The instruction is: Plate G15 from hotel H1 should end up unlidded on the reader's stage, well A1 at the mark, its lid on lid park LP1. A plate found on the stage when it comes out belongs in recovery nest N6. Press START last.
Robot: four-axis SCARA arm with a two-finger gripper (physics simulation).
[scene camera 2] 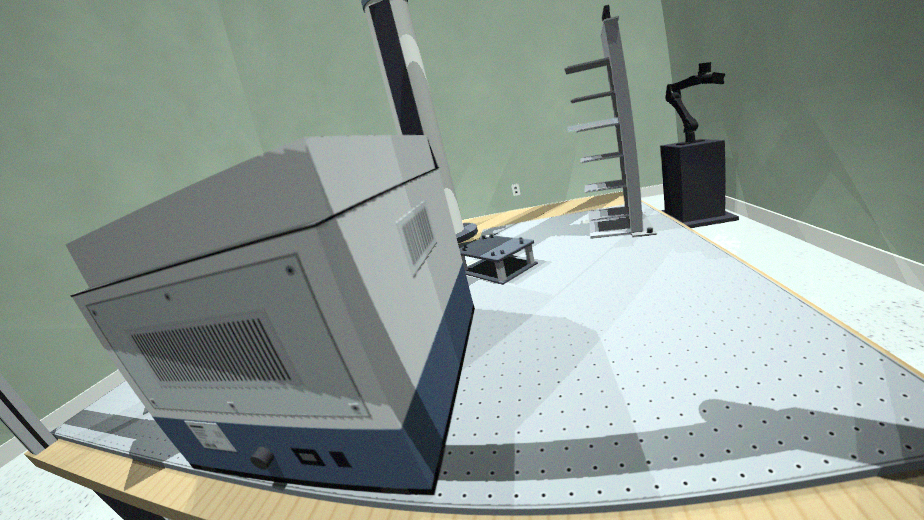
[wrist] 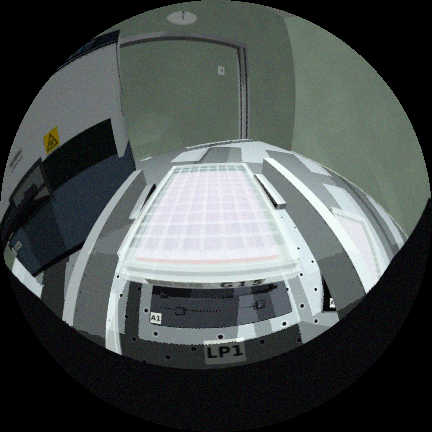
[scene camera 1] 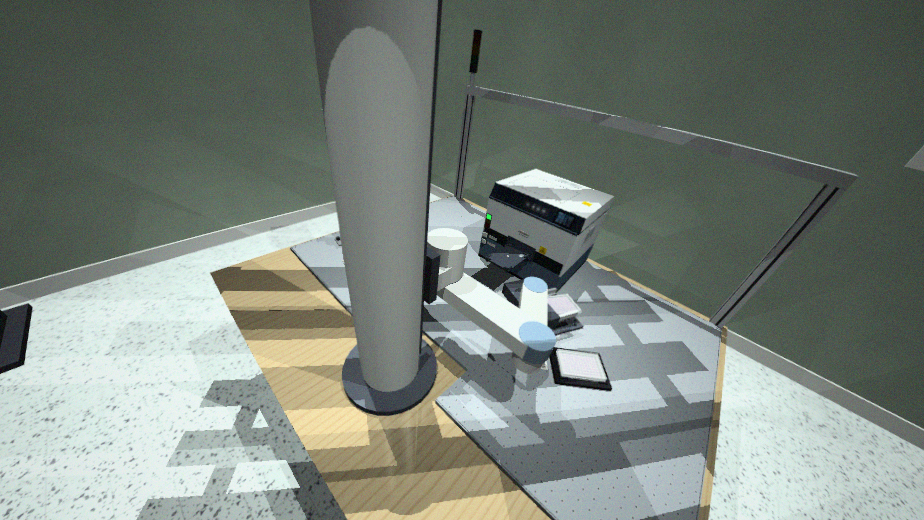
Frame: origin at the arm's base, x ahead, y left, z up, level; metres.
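Where they show: gripper, fingertip midpoint: (wrist: 202, 170) (scene camera 1: 565, 301); arm's base, origin of the base link: (scene camera 1: 391, 369).
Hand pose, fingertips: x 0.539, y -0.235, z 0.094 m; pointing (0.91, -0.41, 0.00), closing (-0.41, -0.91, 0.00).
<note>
Things, the pixels of their top centre, and the offset from my fingertips.
- Plate G15, middle of its top: (wrist: 205, 182) (scene camera 1: 560, 302) dx -0.022, dy +0.009, dz +0.001 m
- lid park LP1, middle of its top: (wrist: 214, 239) (scene camera 1: 555, 316) dx -0.022, dy +0.005, dz -0.062 m
- reader, middle of its top: (scene camera 2: 269, 176) (scene camera 1: 556, 189) dx +0.265, dy +0.255, dz +0.251 m
- dark tray, middle of its top: (scene camera 1: 507, 256) dx -0.012, dy +0.247, dz +0.051 m
- plate, middle of its top: (wrist: 361, 242) (scene camera 1: 581, 363) dx -0.148, dy -0.141, dz -0.053 m
- low black platform, middle of its top: (scene camera 2: 491, 241) dx -0.117, dy +0.464, dz -0.012 m
Plate G15 (wrist: 205, 220) (scene camera 1: 564, 305) is level between the fingers of my gripper (wrist: 202, 170), which is shut on its long sides. A clear rim shows around it; whether the lid is on is hard to tell. It hangs above lid park LP1 (wrist: 200, 315), a dark nest with an A1 tag at its near left corner. The reader (scene camera 1: 549, 200) (scene camera 2: 258, 284) (wrist: 85, 105) stands at the left in the wrist view; a dark tray (scene camera 1: 514, 257) shows at its front. START is too small to identify.
Another plate (scene camera 1: 581, 365) (wrist: 359, 240) sits in a black nest beside LP1; its label is unreadable. A shelf tower (scene camera 2: 627, 135), a low black platform (scene camera 2: 497, 247) and a black arm on a pedestal (scene camera 2: 693, 177) show in scene camera 2. A framed panel (scene camera 1: 779, 249) stands behind the reader.
</note>
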